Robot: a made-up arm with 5 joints. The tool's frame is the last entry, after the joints. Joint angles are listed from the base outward. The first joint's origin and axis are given. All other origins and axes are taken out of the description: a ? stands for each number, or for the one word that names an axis. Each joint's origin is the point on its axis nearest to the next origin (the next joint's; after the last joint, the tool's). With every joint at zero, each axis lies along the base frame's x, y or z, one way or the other. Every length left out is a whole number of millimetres.
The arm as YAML. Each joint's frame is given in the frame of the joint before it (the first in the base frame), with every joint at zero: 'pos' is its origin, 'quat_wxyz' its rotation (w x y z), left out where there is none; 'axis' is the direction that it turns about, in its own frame. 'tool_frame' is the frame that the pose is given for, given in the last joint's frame.
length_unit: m
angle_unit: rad
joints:
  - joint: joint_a
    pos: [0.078, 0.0, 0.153]
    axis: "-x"
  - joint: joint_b
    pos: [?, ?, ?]
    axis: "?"
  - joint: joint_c
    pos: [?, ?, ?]
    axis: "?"
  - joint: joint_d
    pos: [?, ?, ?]
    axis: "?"
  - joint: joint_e
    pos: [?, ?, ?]
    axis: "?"
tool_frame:
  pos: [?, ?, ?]
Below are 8 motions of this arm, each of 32 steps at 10 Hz.
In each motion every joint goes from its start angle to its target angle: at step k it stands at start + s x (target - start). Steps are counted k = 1, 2, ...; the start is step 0. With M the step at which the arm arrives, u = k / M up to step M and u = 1 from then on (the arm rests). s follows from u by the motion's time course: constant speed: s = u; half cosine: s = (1 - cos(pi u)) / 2; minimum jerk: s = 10 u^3 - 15 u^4 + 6 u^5.
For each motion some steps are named. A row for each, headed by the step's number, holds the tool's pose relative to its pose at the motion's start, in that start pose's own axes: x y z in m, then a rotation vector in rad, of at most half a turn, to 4 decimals.
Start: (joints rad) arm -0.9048 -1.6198 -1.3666 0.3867 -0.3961
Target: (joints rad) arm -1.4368 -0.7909 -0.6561 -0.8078 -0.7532
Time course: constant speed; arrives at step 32
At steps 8, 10, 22, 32:
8: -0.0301 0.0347 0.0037 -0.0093 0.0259 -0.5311
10: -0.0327 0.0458 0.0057 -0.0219 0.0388 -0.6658
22: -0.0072 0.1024 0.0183 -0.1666 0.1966 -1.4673
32: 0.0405 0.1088 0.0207 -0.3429 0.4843 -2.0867

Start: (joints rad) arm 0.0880 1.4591 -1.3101 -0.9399 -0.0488
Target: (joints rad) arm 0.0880 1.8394 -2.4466 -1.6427 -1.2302
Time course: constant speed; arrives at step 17
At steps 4, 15, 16, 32:
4: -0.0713 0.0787 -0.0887 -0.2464 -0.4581 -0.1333
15: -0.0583 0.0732 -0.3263 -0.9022 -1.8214 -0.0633
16: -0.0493 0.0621 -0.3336 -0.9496 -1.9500 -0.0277
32: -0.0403 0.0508 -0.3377 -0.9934 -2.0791 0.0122

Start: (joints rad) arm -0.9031 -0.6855 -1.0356 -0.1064 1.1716
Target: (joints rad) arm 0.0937 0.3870 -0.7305 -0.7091 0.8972
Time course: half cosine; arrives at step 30
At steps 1, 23, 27, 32:
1: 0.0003 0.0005 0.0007 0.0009 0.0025 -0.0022
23: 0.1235 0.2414 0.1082 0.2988 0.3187 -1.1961
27: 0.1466 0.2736 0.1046 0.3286 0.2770 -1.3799
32: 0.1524 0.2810 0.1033 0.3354 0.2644 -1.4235

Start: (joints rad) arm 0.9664 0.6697 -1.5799 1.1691 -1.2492
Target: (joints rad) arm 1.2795 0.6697 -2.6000 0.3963 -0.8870
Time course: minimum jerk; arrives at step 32
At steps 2, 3, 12, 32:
2: 0.0003 0.0002 0.0002 -0.0024 0.0034 0.0004
3: 0.0008 0.0007 0.0006 -0.0077 0.0109 0.0012
12: 0.0371 0.0377 0.0091 -0.3057 0.4079 0.0562
32: 0.0757 0.1753 -0.1166 -1.1917 1.3116 0.3521

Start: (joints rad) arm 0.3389 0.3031 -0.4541 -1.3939 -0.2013
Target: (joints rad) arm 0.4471 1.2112 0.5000 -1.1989 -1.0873
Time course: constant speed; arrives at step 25
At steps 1, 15, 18, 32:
1: 0.0076 0.0011 -0.0016 -0.0131 0.0006 -0.0234
15: 0.0708 -0.0411 -0.0541 -0.1386 -0.0234 -0.4115
18: 0.0695 -0.0593 -0.0698 -0.1563 -0.0406 -0.5109
32: 0.0435 -0.1020 -0.1094 -0.1963 -0.1019 -0.7660

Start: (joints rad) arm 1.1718 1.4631 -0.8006 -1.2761 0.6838
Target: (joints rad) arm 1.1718 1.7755 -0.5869 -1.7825 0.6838
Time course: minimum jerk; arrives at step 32
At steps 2, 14, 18, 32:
2: 0.0000 0.0002 0.0001 0.0008 0.0006 -0.0015
14: 0.0097 0.0325 0.0243 0.1272 0.0969 -0.2592
18: 0.0201 0.0518 0.0395 0.2010 0.1490 -0.4217
32: 0.0454 0.0810 0.0650 0.3183 0.2247 -0.6996

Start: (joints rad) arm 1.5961 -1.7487 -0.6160 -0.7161 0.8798
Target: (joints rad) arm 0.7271 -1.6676 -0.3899 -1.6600 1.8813
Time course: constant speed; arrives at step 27
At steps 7, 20, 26, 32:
7: -0.0277 -0.0612 -0.0116 0.4022 0.1550 -0.0831
20: -0.0423 -0.2156 -0.1347 1.1709 0.4539 0.1511
26: -0.0205 -0.2667 -0.2420 1.4786 0.5710 0.4319
32: -0.0145 -0.2720 -0.2619 1.5242 0.5880 0.4889

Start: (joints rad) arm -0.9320 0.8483 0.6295 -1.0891 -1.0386
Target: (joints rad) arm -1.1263 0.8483 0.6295 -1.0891 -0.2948
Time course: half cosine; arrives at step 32
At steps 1, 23, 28, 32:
1: 0.0001 0.0000 0.0004 -0.0002 0.0022 0.0000
23: 0.0969 0.0161 0.0920 -0.0759 0.7452 -0.0281
28: 0.1221 0.0198 0.0993 -0.0882 0.8770 -0.0381
32: 0.1290 0.0208 0.1007 -0.0914 0.9116 -0.0410

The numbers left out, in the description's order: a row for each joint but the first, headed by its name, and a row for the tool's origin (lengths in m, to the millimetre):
joint_b: xyz 0.0 0.062 -0.046, axis -z
joint_c: xyz 0.005 -0.171 0.0, axis +x
joint_d: xyz 0.0 0.019 0.288, axis +z
joint_e: xyz 0.043 -0.085 0.0, axis +y
tool: xyz -0.208 0.0 0.054

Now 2 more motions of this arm.
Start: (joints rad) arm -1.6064 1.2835 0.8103 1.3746 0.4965
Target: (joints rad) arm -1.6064 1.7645 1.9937 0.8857 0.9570
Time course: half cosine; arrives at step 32
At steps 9, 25, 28, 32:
9: -0.0781 0.0432 -0.0624 0.0589 -0.1428 -0.1306
25: -0.1917 0.2098 -0.4172 0.3190 -0.7322 -0.3528
28: -0.1845 0.2203 -0.4596 0.3417 -0.7961 -0.3444
32: -0.1795 0.2246 -0.4809 0.3522 -0.8280 -0.3377

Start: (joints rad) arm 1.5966 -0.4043 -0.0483 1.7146 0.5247
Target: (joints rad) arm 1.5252 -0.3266 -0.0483 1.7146 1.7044
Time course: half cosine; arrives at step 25
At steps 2, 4, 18, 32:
2: 0.0007 0.0005 0.0035 0.0002 0.0176 -0.0013
4: 0.0032 0.0020 0.0136 0.0009 0.0692 -0.0052
18: 0.1103 0.0168 0.1351 0.0423 0.9141 -0.0583
32: 0.1488 0.0168 0.1459 0.0601 1.1161 -0.0660

